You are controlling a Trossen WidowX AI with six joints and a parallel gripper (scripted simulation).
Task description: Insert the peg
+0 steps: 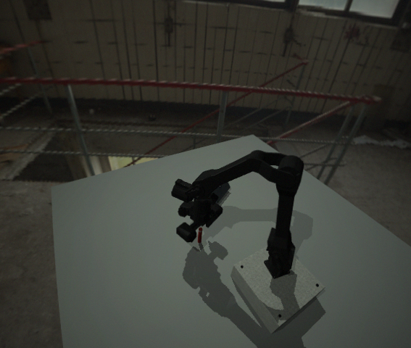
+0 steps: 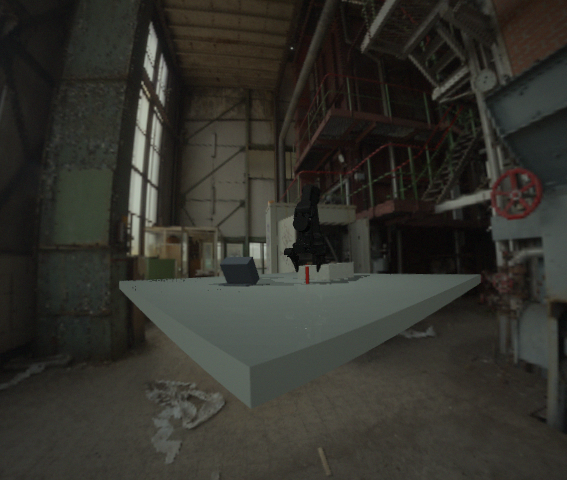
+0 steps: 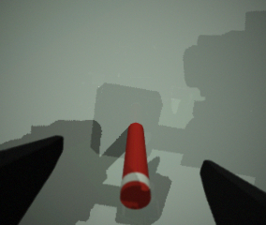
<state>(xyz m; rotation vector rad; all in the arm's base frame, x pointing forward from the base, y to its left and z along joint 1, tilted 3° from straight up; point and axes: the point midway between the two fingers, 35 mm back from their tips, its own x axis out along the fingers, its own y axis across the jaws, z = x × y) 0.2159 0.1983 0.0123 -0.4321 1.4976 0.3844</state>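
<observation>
Right now the red peg is 10 mm above my gripper tip. Also, from my gripper tip: panel 230 mm ahead, 160 mm to the right, 10 mm above.
</observation>
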